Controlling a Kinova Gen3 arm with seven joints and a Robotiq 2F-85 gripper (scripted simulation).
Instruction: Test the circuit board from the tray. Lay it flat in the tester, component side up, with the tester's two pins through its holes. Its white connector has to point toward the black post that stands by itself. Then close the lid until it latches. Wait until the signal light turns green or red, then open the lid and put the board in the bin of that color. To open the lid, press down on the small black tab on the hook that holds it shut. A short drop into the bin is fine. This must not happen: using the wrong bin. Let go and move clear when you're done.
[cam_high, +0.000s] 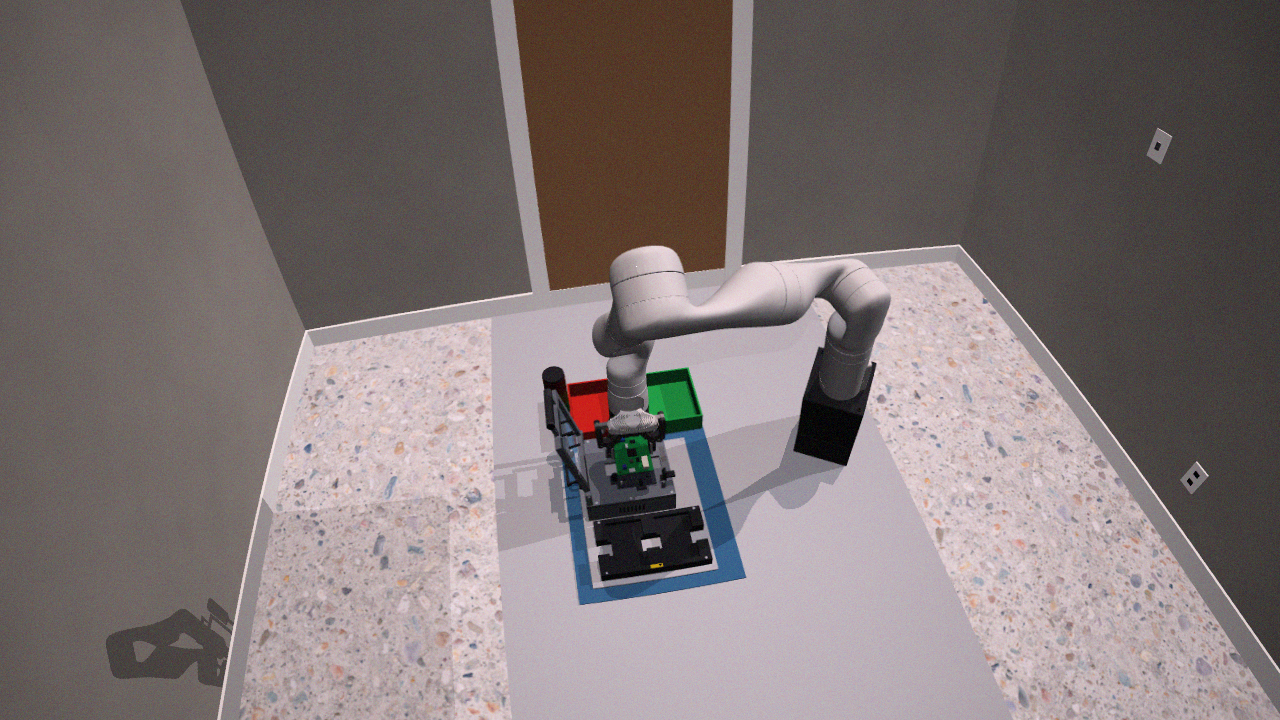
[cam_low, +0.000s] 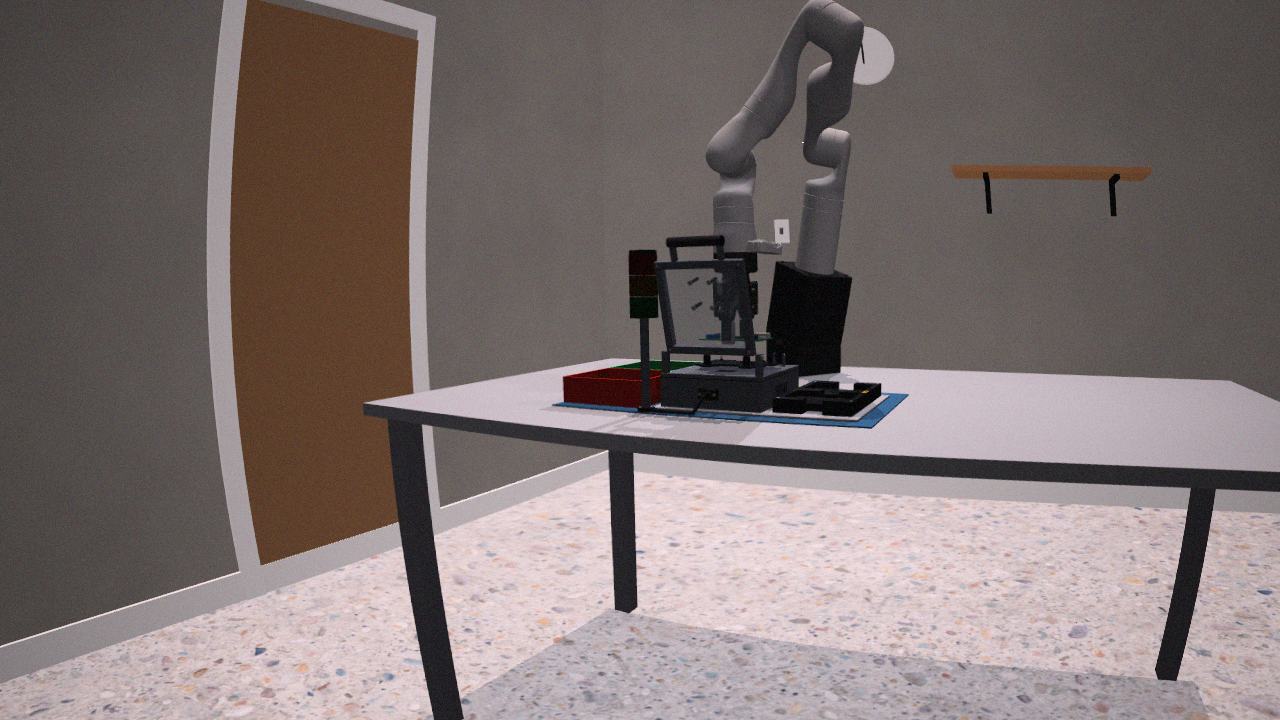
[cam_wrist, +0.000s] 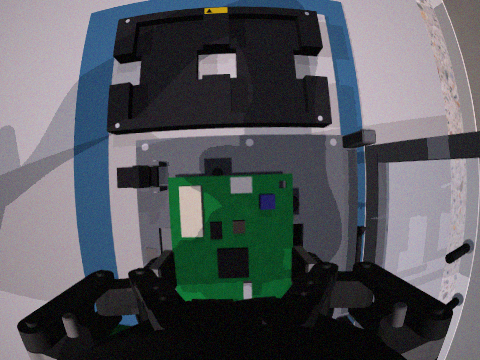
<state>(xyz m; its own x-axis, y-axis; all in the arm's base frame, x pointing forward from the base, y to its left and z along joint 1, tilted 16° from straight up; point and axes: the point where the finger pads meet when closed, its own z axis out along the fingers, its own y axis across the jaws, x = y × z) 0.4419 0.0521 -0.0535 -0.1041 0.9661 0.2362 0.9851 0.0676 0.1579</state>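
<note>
The latch hook is 7 cm behind my hand, 5 cm to the left of it and 2 cm below it. The rest, counted from my hand: red bin: 6 cm ahead, 20 cm to the right, 10 cm below; then green circuit board: right at my hand; then lid: 12 cm ahead, 1 cm to the left, 7 cm above.
</note>
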